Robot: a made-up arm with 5 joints.
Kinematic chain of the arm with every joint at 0, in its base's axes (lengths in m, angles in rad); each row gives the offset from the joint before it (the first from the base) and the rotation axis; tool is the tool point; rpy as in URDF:
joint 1: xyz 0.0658 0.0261 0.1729 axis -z
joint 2: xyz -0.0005 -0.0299 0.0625 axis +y
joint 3: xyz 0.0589 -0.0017 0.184 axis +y
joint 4: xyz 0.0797 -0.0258 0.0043 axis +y
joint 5: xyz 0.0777 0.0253 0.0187 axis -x
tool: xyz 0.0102 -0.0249 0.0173 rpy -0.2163 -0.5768 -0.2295
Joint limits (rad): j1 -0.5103..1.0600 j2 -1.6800..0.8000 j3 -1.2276..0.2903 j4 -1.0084..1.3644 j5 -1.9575..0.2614
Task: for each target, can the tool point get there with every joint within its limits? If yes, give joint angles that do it. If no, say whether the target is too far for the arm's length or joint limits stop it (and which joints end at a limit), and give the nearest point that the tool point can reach.
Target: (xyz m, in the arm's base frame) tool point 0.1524 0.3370 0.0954
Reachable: no: joint limits stop it (at a limit: joint 1, joint 2, joint 3, joint 5) | nearest point 0.2777 0.1003 0.1644 | short by 0.277 m
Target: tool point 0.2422 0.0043 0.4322
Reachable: yes | joints -0.2279 -0.2127 -0.2789 1.0341 -0.9000
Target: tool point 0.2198 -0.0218 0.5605
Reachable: yes | joints -0.0936 0.0448 -0.8427 -0.2748 -0.7648
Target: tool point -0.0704 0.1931 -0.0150
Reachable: no: joint limits stop it (at a limit: joint 2, joint 3, joint 4, joint 5) | nearest point -0.1278 0.2635 0.1968 | short by 0.230 m
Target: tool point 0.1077 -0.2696 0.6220
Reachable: no: too far | nearest point 0.1225 -0.1889 0.5344 | short by 0.120 m
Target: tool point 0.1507 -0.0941 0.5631
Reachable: yes | joints 0.5662 0.1416 -0.9074 -0.4244 0.0596
